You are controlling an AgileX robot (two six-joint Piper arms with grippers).
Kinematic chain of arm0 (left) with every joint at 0, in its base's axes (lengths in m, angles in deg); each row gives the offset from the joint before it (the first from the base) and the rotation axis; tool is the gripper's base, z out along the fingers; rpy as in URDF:
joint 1: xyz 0 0 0.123 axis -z
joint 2: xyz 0 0 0 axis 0.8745 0.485 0
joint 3: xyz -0.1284 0.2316 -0.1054 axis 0.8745 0.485 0
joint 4: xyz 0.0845 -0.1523 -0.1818 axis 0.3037 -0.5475 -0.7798
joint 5: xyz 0 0 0 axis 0.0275 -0.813 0.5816
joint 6: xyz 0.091 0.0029 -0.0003 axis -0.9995 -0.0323 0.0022
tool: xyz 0 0 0 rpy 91.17 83.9 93.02
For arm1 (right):
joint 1: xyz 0 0 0.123 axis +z
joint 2: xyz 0 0 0 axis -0.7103 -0.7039 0
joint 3: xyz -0.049 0.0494 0.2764 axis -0.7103 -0.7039 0
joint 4: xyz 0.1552 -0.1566 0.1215 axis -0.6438 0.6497 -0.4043
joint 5: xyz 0 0 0 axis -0.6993 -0.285 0.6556
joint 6: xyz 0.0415 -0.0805 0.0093 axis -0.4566 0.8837 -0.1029
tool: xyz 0 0 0 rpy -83.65 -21.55 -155.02
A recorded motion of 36 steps. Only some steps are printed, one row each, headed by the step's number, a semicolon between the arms.
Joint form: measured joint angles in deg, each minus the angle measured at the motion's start. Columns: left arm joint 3, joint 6, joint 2, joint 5, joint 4, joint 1; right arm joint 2, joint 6, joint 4, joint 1, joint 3, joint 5.
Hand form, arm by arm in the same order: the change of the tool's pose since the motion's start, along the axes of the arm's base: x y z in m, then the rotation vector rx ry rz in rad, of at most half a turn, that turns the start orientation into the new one. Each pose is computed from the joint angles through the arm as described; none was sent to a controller.
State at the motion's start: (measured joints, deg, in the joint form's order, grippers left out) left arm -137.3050 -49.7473 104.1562 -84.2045 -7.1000 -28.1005; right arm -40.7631 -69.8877 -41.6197 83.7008 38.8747 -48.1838
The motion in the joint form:
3: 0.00 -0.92 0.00 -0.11 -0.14 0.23; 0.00 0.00 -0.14 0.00 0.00 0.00
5: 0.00 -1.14 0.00 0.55 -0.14 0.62; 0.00 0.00 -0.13 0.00 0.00 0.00
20: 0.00 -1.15 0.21 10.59 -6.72 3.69; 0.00 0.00 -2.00 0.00 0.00 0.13
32: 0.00 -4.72 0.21 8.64 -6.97 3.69; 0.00 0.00 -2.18 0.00 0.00 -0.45
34: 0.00 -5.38 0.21 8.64 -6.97 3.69; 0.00 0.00 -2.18 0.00 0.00 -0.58
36: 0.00 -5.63 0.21 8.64 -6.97 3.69; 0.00 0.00 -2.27 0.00 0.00 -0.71
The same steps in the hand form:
3: -0.0008 -0.0011 0.0000 0.0086 -0.0085 -0.0106; -0.0001 0.0002 0.0000 0.0018 0.0014 0.0009
5: -0.0012 -0.0020 0.0002 0.0125 -0.0153 -0.0082; -0.0001 0.0002 0.0000 0.0016 0.0013 0.0008
20: 0.0010 -0.0040 0.0025 -0.0488 -0.0080 0.1378; -0.0017 0.0025 0.0000 0.0267 0.0183 0.0132
32: -0.0010 -0.0063 0.0021 -0.0132 -0.0331 0.0866; -0.0024 0.0023 -0.0006 0.0229 0.0282 0.0138
34: -0.0010 -0.0063 0.0021 -0.0051 -0.0403 0.0828; -0.0026 0.0022 -0.0007 0.0215 0.0300 0.0137
36: -0.0010 -0.0063 0.0021 -0.0020 -0.0431 0.0813; -0.0028 0.0022 -0.0009 0.0213 0.0327 0.0142

